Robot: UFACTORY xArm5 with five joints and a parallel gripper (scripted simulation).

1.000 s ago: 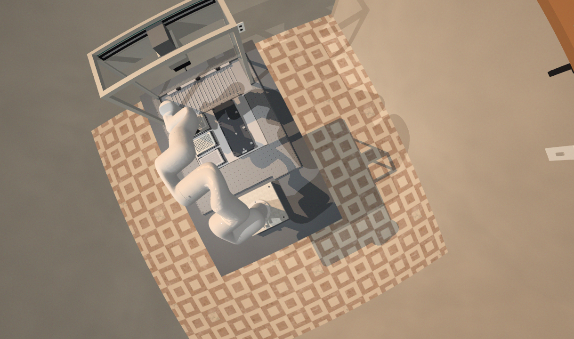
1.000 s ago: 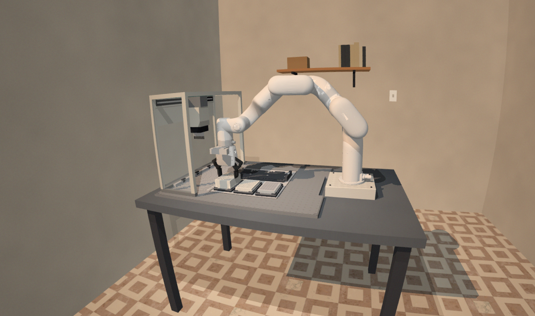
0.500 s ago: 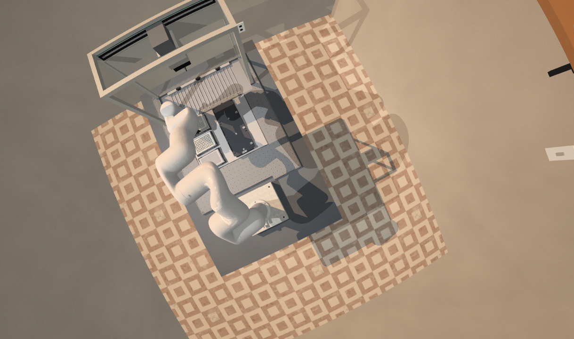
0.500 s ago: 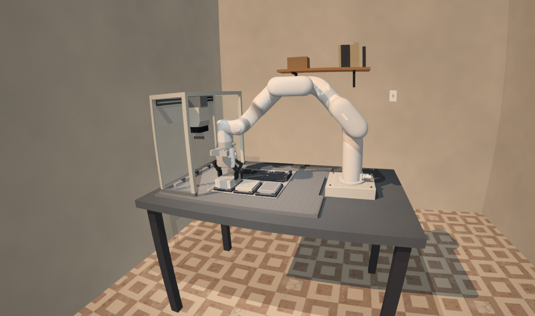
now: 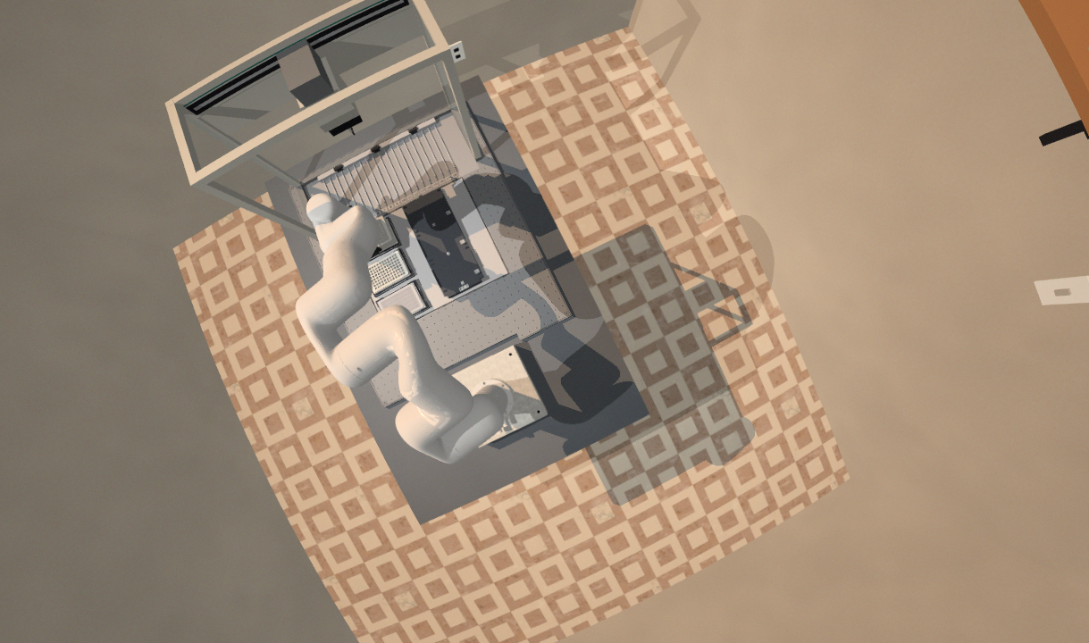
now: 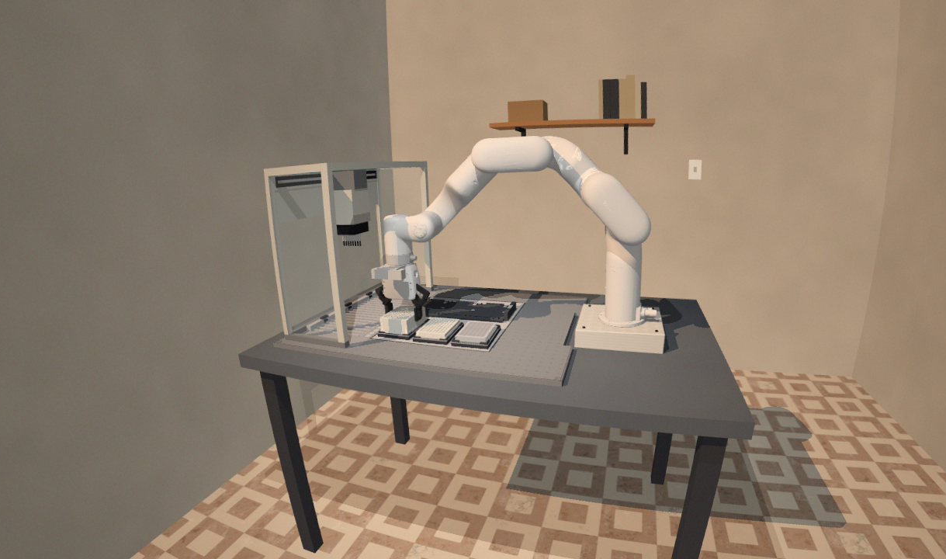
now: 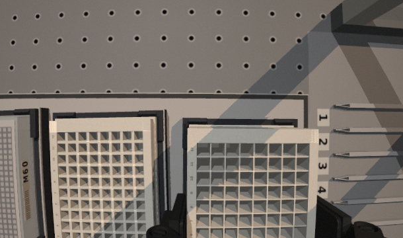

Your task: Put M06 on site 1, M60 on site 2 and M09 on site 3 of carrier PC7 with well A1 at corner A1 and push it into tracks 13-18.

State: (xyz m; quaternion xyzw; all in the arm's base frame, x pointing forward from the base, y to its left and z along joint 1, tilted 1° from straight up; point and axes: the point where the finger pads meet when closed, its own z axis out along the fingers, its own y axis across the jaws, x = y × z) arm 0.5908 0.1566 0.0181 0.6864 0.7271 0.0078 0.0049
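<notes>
My hand is 10 mm above the deep-well block M09. Also, from my hand: plate carrier PC7 (90 mm behind, 190 mm to the right, 30 mm below); then white plate (110 mm behind, 20 mm below); then plate nest S3 (40 mm below).
</notes>
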